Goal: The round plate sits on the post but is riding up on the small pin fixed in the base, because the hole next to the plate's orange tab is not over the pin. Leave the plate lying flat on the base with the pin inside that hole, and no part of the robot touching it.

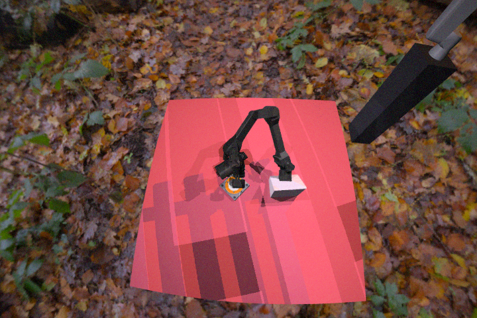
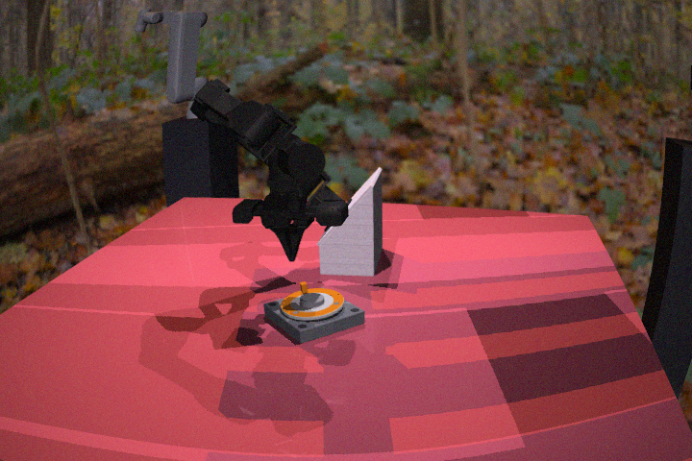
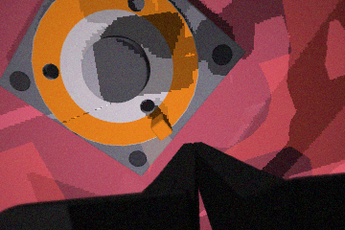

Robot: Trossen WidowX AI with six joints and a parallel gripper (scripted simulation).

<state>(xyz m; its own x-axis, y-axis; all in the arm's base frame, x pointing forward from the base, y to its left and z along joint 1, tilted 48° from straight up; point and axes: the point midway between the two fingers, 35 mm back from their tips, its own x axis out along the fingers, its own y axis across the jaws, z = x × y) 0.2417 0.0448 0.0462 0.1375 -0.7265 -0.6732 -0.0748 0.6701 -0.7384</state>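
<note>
The round plate lies 1 cm ahead of my gripper tip, 3 cm to the left of it and 5 cm below it. Round my gripper tip: square grey base 3 cm ahead, 4 cm to the left, 7 cm below.
</note>
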